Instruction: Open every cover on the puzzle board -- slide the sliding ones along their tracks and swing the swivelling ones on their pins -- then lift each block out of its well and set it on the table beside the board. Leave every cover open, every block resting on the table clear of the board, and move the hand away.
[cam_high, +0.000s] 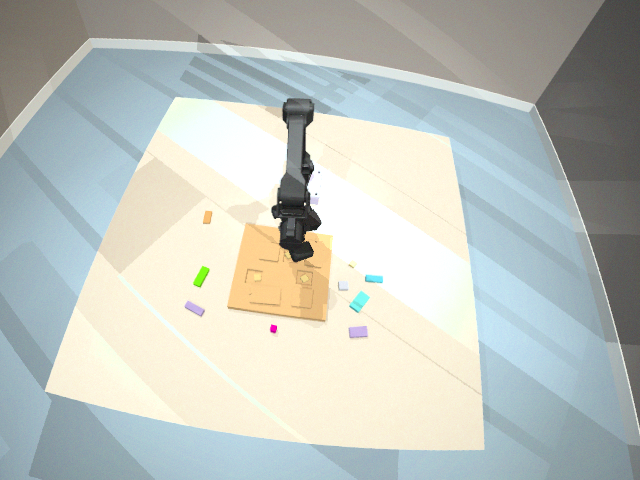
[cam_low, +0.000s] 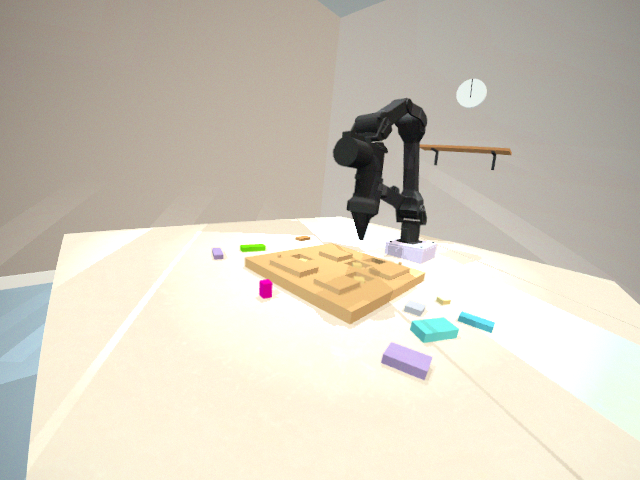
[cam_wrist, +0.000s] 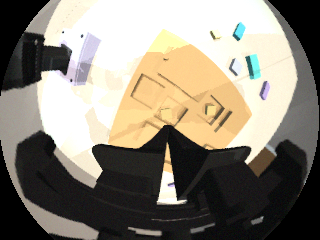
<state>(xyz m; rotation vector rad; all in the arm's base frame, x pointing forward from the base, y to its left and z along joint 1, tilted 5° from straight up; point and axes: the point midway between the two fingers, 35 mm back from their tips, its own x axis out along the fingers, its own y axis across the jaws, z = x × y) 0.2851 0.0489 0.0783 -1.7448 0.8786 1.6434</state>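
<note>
Now: gripper tip 6 cm short of the tan puzzle board, 6 cm above it and 1 cm to the right of it. Round my gripper tip: cyan block: 25 cm to the left, 9 cm ahead, 7 cm below; grey cube: 19 cm to the left, 7 cm below, 5 cm ahead; magenta block: 25 cm ahead, 7 cm below, 2 cm to the left.
</note>
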